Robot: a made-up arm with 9 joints. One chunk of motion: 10 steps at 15 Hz.
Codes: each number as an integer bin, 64 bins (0 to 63) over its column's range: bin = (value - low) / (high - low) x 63, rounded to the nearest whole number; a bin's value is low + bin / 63 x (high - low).
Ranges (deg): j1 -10..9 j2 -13..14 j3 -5..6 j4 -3..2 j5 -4..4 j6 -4..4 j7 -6..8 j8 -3..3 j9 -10..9
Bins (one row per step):
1: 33 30 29 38 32 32 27 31 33
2: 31 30 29 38 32 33 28 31 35
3: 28 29 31 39 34 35 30 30 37
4: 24 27 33 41 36 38 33 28 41
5: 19 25 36 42 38 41 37 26 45
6: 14 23 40 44 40 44 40 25 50
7: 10 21 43 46 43 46 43 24 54
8: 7 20 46 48 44 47 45 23 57
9: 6 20 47 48 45 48 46 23 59
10: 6 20 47 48 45 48 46 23 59
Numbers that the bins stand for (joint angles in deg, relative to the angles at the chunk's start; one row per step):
1: -0.05 -0.14 0.06 0.02 0.06 0.06 0.00 -0.05 -0.05
2: -0.65 -0.14 0.06 0.02 0.06 0.19 0.22 -0.05 0.56
3: -1.56 -0.57 0.41 0.10 0.32 0.44 0.67 -0.14 1.16
4: -2.76 -1.43 0.76 0.25 0.57 0.83 1.33 -0.33 2.37
5: -4.27 -2.29 1.29 0.33 0.83 1.21 2.22 -0.52 3.57
6: -5.78 -3.14 1.98 0.49 1.08 1.59 2.89 -0.62 5.08
7: -6.98 -4.00 2.51 0.65 1.46 1.84 3.56 -0.71 6.29
8: -7.89 -4.43 3.03 0.81 1.59 1.97 4.00 -0.81 7.19
9: -8.19 -4.43 3.21 0.81 1.71 2.10 4.22 -0.81 7.79
10: -8.19 -4.43 3.21 0.81 1.71 2.10 4.22 -0.81 7.79

